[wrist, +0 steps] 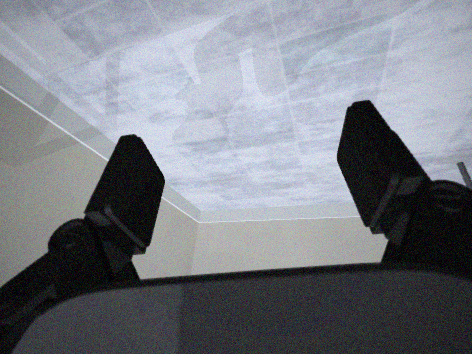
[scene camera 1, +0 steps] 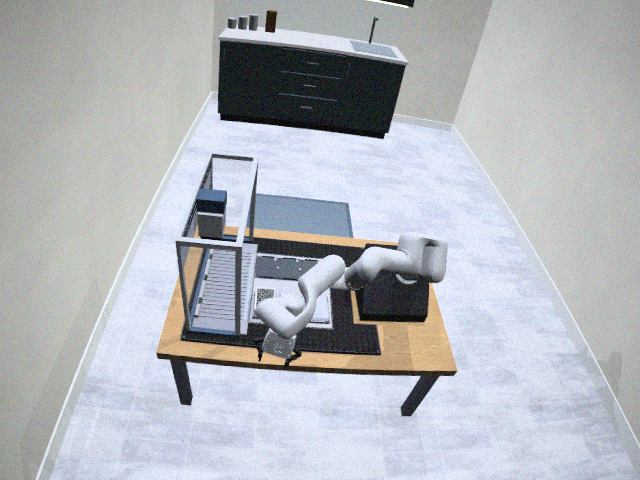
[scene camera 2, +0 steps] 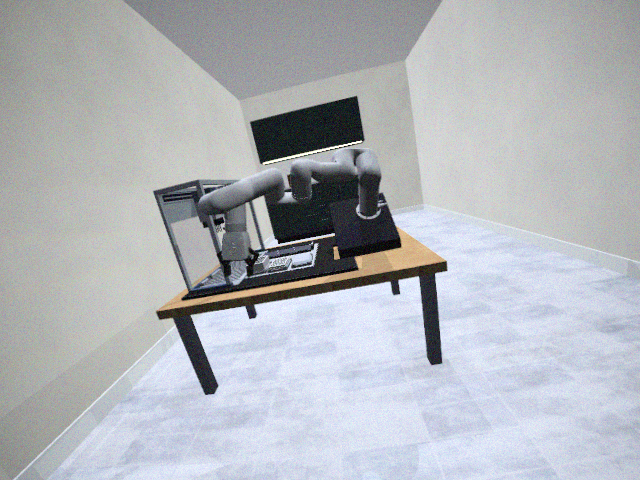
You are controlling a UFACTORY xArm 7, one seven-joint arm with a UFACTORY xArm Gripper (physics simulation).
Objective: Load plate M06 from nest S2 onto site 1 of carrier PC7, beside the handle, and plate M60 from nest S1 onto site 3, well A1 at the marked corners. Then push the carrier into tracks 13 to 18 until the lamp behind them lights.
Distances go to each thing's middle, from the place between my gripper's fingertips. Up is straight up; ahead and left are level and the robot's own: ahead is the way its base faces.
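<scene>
Plate carrier (scene camera 1: 270,267): my hand 120 mm past it, 560 mm to the left of it, 80 mm above it.
</scene>
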